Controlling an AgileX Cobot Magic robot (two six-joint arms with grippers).
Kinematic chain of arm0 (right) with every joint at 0, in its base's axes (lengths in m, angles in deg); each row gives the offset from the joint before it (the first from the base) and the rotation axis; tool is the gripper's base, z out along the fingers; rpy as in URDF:
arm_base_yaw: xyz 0 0 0.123 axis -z
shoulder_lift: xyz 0 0 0 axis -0.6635 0.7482 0
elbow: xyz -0.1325 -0.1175 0.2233 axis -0.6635 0.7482 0
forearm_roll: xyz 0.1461 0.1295 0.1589 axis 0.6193 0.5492 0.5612
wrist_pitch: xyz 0 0 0 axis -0.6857 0.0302 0.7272
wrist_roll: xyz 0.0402 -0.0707 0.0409 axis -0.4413 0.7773 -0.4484
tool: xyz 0 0 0 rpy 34.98 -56.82 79.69
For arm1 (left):
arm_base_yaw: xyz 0 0 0.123 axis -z
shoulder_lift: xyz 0 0 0 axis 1 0.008 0
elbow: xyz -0.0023 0.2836 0.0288 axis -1 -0.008 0
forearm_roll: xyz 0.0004 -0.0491 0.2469 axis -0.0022 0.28 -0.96
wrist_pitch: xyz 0 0 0 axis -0.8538 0.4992 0.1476
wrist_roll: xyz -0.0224 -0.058 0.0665 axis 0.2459 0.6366 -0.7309
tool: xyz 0 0 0 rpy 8.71 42.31 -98.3
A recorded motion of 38 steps. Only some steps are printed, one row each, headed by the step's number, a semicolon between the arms.
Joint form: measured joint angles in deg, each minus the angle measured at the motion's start. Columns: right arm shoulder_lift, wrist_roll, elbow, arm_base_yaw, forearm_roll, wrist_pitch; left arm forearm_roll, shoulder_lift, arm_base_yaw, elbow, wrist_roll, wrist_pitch.
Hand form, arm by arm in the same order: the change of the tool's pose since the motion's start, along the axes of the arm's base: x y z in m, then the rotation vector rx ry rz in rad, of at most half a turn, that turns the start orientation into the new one. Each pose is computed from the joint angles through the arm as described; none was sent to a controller.
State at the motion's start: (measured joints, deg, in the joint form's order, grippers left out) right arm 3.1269 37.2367 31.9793 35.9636 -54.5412 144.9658; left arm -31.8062 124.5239 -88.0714 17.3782 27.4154 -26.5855
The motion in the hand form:
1: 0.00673 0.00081 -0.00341 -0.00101 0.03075 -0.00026; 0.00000 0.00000 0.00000 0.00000 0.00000 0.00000
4: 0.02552 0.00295 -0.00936 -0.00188 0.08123 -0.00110; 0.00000 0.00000 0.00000 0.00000 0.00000 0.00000
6: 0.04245 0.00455 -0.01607 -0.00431 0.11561 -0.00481; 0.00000 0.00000 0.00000 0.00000 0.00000 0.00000
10: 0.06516 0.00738 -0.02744 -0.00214 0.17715 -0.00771; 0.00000 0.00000 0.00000 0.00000 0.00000 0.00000
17: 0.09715 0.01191 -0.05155 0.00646 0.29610 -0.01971; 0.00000 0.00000 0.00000 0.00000 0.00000 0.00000
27: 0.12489 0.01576 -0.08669 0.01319 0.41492 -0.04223; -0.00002 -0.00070 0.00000 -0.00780 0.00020 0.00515
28: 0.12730 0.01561 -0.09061 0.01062 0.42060 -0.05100; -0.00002 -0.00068 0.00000 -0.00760 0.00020 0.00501
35: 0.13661 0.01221 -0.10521 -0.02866 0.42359 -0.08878; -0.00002 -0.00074 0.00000 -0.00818 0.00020 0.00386
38: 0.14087 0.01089 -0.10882 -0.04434 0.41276 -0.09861; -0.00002 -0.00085 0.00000 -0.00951 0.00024 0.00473
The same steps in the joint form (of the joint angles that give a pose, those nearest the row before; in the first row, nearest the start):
1: 2.14 0.00 -0.29 0.00 0.11 -0.09; 0.00 0.00 0.00 0.00 0.00 0.00
4: 7.50 0.13 -1.65 0.00 0.42 -1.20; 0.00 0.00 0.00 0.00 0.00 0.00
6: 12.13 0.13 -2.77 0.00 0.49 -2.75; 0.00 0.00 0.00 0.00 0.00 0.00
10: 18.72 0.24 -4.61 0.00 1.05 -4.01; 0.00 0.00 0.00 0.00 0.00 0.00
17: 29.02 -0.03 -7.48 0.00 2.19 -4.74; 0.00 0.00 0.00 0.00 0.00 0.00
27: 39.50 -0.58 -9.45 0.00 3.29 -6.60; 0.54 0.00 0.00 0.00 0.00 0.00
28: 40.42 -1.08 -9.49 0.00 3.06 -7.20; 0.52 0.00 0.00 0.00 0.00 0.00
35: 43.66 -4.10 -9.59 0.00 -0.07 -10.22; 0.56 0.00 0.00 0.00 -0.09 0.00
38: 44.66 -5.10 -9.86 0.00 -1.38 -11.52; 0.66 0.00 0.00 0.00 -0.09 0.00

